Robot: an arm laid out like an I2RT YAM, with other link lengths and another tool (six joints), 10 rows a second.
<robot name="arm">
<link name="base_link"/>
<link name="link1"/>
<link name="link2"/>
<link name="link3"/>
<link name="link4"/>
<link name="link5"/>
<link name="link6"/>
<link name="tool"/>
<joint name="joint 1" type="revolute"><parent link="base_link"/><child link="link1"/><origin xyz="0 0 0.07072"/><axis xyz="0 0 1"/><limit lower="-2.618" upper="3.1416"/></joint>
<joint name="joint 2" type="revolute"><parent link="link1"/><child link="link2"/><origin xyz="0.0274 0.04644 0.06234"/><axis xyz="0 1 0"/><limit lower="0" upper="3.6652"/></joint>
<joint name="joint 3" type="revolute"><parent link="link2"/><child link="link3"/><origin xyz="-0.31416 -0.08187 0"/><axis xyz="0 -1 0"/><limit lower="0" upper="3.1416"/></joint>
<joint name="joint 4" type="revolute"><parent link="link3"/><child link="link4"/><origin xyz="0.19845 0.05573 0.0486"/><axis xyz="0 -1 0"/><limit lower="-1.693" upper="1.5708"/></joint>
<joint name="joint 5" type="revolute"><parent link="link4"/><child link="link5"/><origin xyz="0.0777 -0.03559 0.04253"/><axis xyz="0 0 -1"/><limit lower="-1.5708" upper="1.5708"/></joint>
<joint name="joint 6" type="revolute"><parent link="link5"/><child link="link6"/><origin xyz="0.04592 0 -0.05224"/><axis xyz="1 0 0"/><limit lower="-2.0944" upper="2.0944"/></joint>
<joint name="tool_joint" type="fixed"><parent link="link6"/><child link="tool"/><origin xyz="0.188 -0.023 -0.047" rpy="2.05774 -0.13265 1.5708"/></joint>
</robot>
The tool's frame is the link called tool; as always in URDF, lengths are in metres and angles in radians.
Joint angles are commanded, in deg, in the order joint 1, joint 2, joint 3, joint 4, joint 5, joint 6. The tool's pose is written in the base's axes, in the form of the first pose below.
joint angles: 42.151, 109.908, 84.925, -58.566, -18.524, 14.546
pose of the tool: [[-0.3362 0.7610 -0.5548 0.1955], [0.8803 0.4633 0.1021 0.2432], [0.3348 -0.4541 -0.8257 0.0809], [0 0 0 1]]
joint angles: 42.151, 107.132, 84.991, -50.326, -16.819, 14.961
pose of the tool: [[-0.3817 0.8259 -0.4151 0.2350], [0.8468 0.4924 0.2010 0.2703], [0.3704 -0.2748 -0.8873 0.0947], [0 0 0 1]]
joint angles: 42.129, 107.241, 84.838, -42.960, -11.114, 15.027
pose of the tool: [[-0.4032 0.8754 -0.2666 0.2802], [0.8565 0.4636 0.2268 0.2804], [0.3221 -0.1369 -0.9368 0.0959], [0 0 0 1]]
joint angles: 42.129, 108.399, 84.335, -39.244, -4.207, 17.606
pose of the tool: [[-0.3452 0.9233 -0.1686 0.3099], [0.9044 0.3752 0.2029 0.2725], [0.2506 -0.0824 -0.9646 0.0887], [0 0 0 1]]
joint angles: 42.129, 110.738, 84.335, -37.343, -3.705, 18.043
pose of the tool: [[-0.3347 0.9270 -0.1694 0.3170], [0.9103 0.3646 0.1963 0.2766], [0.2437 -0.0885 -0.9658 0.0755], [0 0 0 1]]
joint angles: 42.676, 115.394, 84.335, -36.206, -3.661, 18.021
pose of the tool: [[-0.3331 0.9182 -0.2143 0.3146], [0.9168 0.3685 0.1538 0.2797], [0.2202 -0.1452 -0.9646 0.0449], [0 0 0 1]]
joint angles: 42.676, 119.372, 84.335, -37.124, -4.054, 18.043
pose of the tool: [[-0.3210 0.9050 -0.2792 0.3046], [0.9271 0.3605 0.1023 0.2726], [0.1932 -0.2260 -0.9548 0.0173], [0 0 0 1]]
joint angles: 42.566, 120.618, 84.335, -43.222, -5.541, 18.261
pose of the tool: [[-0.3016 0.8724 -0.3847 0.2741], [0.9391 0.3416 0.0384 0.2520], [0.1649 -0.3497 -0.9222 0.0079], [0 0 0 1]]
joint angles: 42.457, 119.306, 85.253, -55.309, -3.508, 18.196
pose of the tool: [[-0.2860 0.8308 -0.4774 0.2377], [0.9563 0.2787 -0.0880 0.2065], [0.0599 -0.4817 -0.8743 0.0239], [0 0 0 1]]
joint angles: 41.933, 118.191, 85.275, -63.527, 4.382, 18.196
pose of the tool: [[-0.2840 0.8319 -0.4769 0.2299], [0.9516 0.1837 -0.2462 0.1523], [-0.1172 -0.5237 -0.8438 0.0414], [0 0 0 1]]
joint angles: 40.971, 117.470, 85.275, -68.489, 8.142, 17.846
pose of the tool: [[-0.2852 0.8247 -0.4884 0.2243], [0.9362 0.1306 -0.3263 0.1208], [-0.2053 -0.5503 -0.8093 0.0557], [0 0 0 1]]
